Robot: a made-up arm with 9 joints. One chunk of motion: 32 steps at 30 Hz.
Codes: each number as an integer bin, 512 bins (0 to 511) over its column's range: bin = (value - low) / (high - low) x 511, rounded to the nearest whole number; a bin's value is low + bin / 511 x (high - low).
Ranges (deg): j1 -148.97..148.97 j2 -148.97..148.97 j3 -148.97..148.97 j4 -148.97..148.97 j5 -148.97..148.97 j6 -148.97..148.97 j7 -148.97..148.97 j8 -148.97..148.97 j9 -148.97..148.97
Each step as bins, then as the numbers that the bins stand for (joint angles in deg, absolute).
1 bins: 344 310 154 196 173 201 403 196 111
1 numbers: 51.60 31.78 -59.18 -34.69 -48.10 -31.78 86.00 -34.69 -84.25
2 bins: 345 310 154 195 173 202 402 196 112
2 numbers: 52.18 31.78 -59.18 -35.27 -48.10 -31.19 85.42 -34.69 -83.67
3 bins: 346 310 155 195 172 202 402 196 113
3 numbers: 52.77 31.78 -58.60 -35.27 -48.68 -31.19 85.42 -34.69 -83.09
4 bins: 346 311 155 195 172 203 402 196 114
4 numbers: 52.77 32.36 -58.60 -35.27 -48.68 -30.61 85.42 -34.69 -82.50
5 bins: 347 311 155 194 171 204 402 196 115
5 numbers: 53.35 32.36 -58.60 -35.86 -49.27 -30.03 85.42 -34.69 -81.92
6 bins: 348 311 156 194 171 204 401 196 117
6 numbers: 53.93 32.36 -58.01 -35.86 -49.27 -30.03 84.83 -34.69 -80.75
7 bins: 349 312 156 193 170 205 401 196 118
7 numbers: 54.52 32.94 -58.01 -36.44 -49.85 -29.44 84.83 -34.69 -80.17
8 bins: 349 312 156 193 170 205 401 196 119
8 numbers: 54.52 32.94 -58.01 -36.44 -49.85 -29.44 84.83 -34.69 -79.59
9 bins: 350 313 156 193 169 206 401 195 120
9 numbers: 55.10 33.53 -58.01 -36.44 -50.43 -28.86 84.83 -35.27 -79.00
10 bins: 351 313 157 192 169 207 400 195 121
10 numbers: 55.68 33.53 -57.43 -37.02 -50.43 -28.28 84.25 -35.27 -78.42
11 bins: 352 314 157 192 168 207 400 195 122
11 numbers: 56.26 34.11 -57.43 -37.02 -51.02 -28.28 84.25 -35.27 -77.84
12 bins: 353 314 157 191 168 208 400 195 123
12 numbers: 56.85 34.11 -57.43 -37.61 -51.02 -27.70 84.25 -35.27 -77.25
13 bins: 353 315 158 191 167 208 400 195 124
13 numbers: 56.85 34.69 -56.85 -37.61 -51.60 -27.70 84.25 -35.27 -76.67
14 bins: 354 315 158 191 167 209 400 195 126
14 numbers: 57.43 34.69 -56.85 -37.61 -51.60 -27.11 84.25 -35.27 -75.51
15 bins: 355 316 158 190 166 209 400 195 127
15 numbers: 58.01 35.27 -56.85 -38.19 -52.18 -27.11 84.25 -35.27 -74.92
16 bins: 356 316 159 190 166 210 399 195 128
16 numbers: 58.60 35.27 -56.26 -38.19 -52.18 -26.53 83.67 -35.27 -74.34
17 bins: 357 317 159 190 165 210 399 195 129
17 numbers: 59.18 35.86 -56.26 -38.19 -52.77 -26.53 83.67 -35.27 -73.76
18 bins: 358 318 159 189 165 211 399 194 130
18 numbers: 59.76 36.44 -56.26 -38.77 -52.77 -25.95 83.67 -35.86 -73.17
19 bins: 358 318 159 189 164 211 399 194 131
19 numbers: 59.76 36.44 -56.26 -38.77 -53.35 -25.95 83.67 -35.86 -72.59
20 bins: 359 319 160 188 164 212 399 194 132
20 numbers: 60.35 37.02 -55.68 -39.36 -53.35 -25.36 83.67 -35.86 -72.01
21 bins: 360 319 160 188 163 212 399 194 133
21 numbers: 60.93 37.02 -55.68 -39.36 -53.93 -25.36 83.67 -35.86 -71.42
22 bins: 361 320 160 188 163 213 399 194 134
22 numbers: 61.51 37.61 -55.68 -39.36 -53.93 -24.78 83.67 -35.86 -70.84
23 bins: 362 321 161 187 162 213 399 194 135
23 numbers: 62.10 38.19 -55.10 -39.94 -54.52 -24.78 83.67 -35.86 -70.26
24 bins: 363 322 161 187 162 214 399 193 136
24 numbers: 62.68 38.77 -55.10 -39.94 -54.52 -24.20 83.67 -36.44 -69.67
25 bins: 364 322 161 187 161 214 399 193 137
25 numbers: 63.26 38.77 -55.10 -39.94 -55.10 -24.20 83.67 -36.44 -69.09
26 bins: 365 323 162 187 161 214 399 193 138
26 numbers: 63.84 39.36 -54.52 -39.94 -55.10 -24.20 83.67 -36.44 -68.51
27 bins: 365 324 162 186 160 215 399 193 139
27 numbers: 63.84 39.94 -54.52 -40.52 -55.68 -23.61 83.67 -36.44 -67.93
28 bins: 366 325 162 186 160 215 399 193 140
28 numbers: 64.43 40.52 -54.52 -40.52 -55.68 -23.61 83.67 -36.44 -67.34
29 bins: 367 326 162 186 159 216 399 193 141
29 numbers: 65.01 41.11 -54.52 -40.52 -56.26 -23.03 83.67 -36.44 -66.76
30 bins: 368 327 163 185 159 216 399 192 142
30 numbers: 65.59 41.69 -53.93 -41.11 -56.26 -23.03 83.67 -37.02 -66.18
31 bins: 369 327 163 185 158 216 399 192 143
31 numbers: 66.18 41.69 -53.93 -41.11 -56.85 -23.03 83.67 -37.02 -65.59
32 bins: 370 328 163 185 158 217 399 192 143
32 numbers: 66.76 42.27 -53.93 -41.11 -56.85 -22.45 83.67 -37.02 -65.59
